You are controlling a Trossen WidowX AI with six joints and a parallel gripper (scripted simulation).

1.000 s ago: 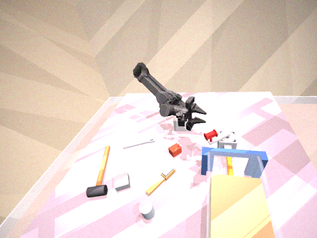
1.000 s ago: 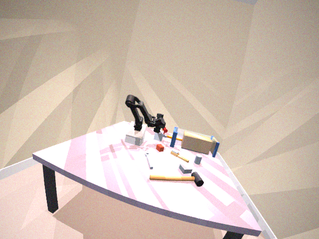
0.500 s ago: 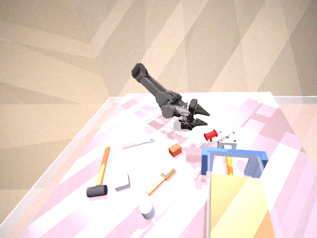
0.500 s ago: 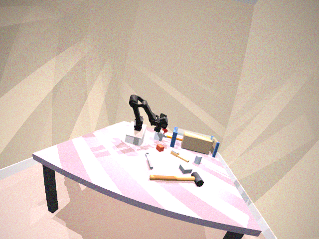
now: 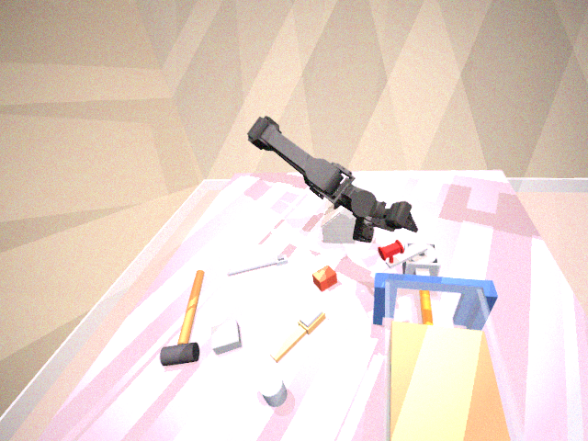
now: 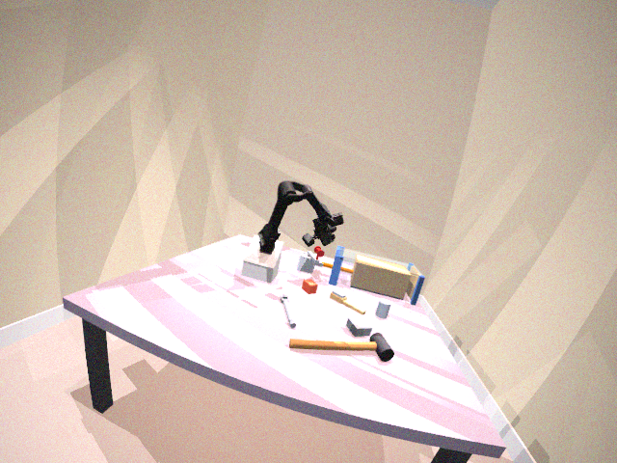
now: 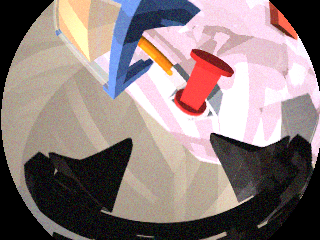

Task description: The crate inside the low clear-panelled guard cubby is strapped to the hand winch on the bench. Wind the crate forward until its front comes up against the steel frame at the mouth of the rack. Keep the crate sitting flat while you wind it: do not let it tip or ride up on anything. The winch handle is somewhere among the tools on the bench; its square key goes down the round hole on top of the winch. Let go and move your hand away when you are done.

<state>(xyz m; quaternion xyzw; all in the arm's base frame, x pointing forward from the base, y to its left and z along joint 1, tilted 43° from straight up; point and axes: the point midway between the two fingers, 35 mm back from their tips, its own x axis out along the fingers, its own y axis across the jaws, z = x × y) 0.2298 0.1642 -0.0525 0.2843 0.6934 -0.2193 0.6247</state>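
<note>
Now: gripper tip 9 cm above the crank handle. Also, from my gripper tip: grey winch: 17 cm below, 5 cm to the left, 5 cm behind; then frame: 13 cm ahead, 10 cm below, 5 cm to the left; then red knob: 7 cm below, 3 cm to the right, 2 cm ahead.
</note>
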